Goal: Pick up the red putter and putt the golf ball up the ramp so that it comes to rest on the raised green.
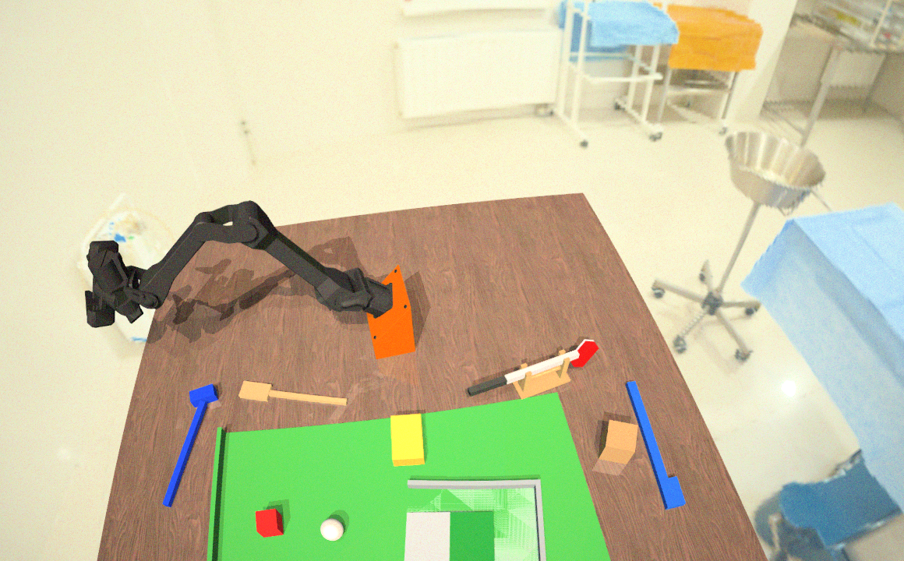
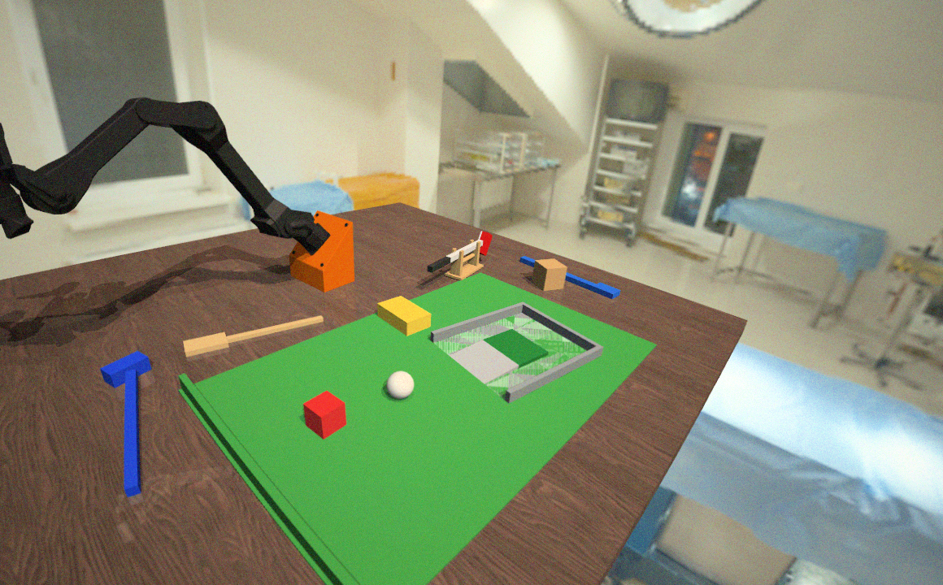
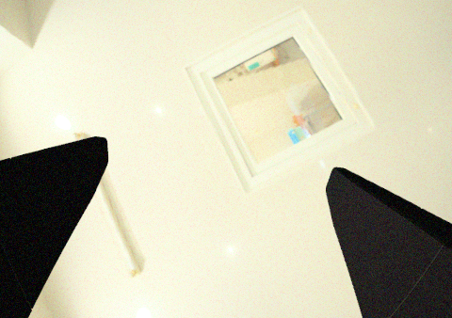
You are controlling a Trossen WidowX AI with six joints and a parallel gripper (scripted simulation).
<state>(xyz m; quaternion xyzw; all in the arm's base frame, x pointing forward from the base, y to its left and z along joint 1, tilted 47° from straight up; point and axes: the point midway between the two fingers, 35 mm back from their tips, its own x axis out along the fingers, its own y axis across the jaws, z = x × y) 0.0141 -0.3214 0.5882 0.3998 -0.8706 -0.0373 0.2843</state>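
My gripper tip is 45 cm to the right of the red cube, 45 cm short of it and 25 cm above it. From my gripper tip the other things lie so: white golf ball (57 cm to the left, 46 cm ahead, 25 cm below); then yellow block (71 cm to the left, 27 cm ahead, 25 cm below); then blue putter (27 cm ahead, 26 cm below, 23 cm to the left).
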